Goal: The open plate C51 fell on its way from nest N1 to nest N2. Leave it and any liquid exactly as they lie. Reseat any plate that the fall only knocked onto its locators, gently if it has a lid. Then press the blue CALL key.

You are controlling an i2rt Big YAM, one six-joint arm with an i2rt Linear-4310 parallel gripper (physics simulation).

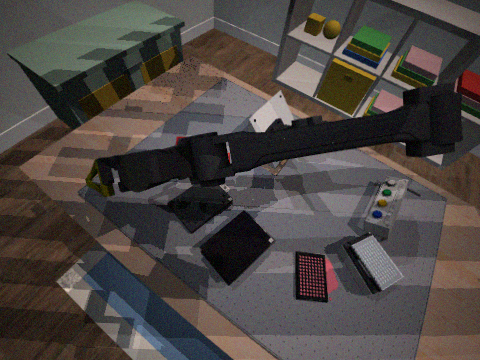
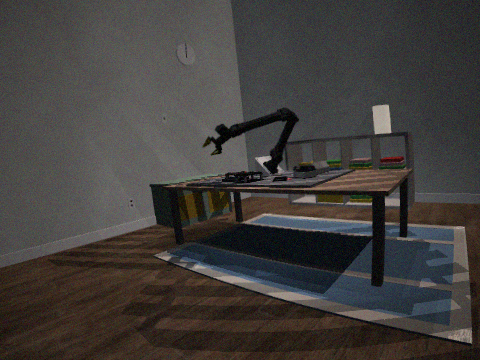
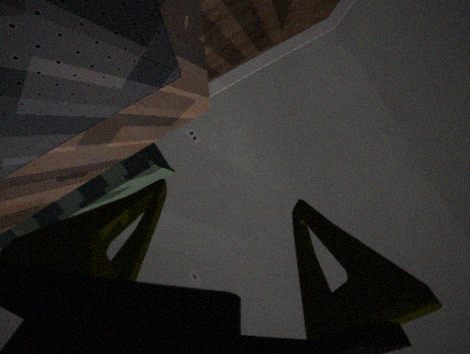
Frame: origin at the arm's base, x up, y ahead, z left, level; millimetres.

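Seen in the pictures: gripper, fingertip midpoint: (image 1: 108, 178) (image 2: 206, 151) (image 3: 232, 196); arm's base, origin of the base link: (image 2: 270, 167).
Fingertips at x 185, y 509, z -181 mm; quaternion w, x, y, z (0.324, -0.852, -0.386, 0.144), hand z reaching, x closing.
Offsets run from my fingertips to a thing's top centre. "*": to the spot under its first point. Level surfaces: height alone.
The open plate {dx -222, dy -166, dz +500 mm} (image 1: 312, 276), black with pink-red wells, lies on the mat, with a pink liquid patch {* dx -235, dy -192, dz +562 mm} (image 1: 333, 281) showing at its right side. A pale plate {dx -149, dy -281, dz +619 mm} (image 1: 378, 262) rests on a dark nest right of it and looks offset and tilted; I cannot tell if it has a lid. The blue key {* dx -167, dy -426, dz +580 mm} (image 1: 377, 214) is the lowest on the grey key box {dx -153, dy -503, dz +608 mm} (image 1: 376, 226). Two dark flat units {* dx -183, dy -96, dz +290 mm} (image 1: 237, 247) {* dx -218, dy -105, dz +130 mm} (image 1: 194, 216) lie left of the open plate. A red-edged unit {dx -191, dy -292, dz -7 mm} (image 1: 179, 139) is mostly hidden behind the arm. My gripper (image 1: 99, 188) (image 2: 209, 149) (image 3: 232, 196) is open and empty, high above the table's left end.
A white tilted panel (image 1: 272, 113) stands at the back of the mat {dx -236 mm} (image 1: 280, 320), partly behind the arm. The key box also has yellow {dx -162, dy -479, dz +585 mm} (image 1: 382, 203) and green {dx -162, dy -529, dz +588 mm} (image 1: 387, 192) keys. A green cabinet (image 1: 95, 42) and a shelf unit (image 1: 285, 42) stand beyond the table.
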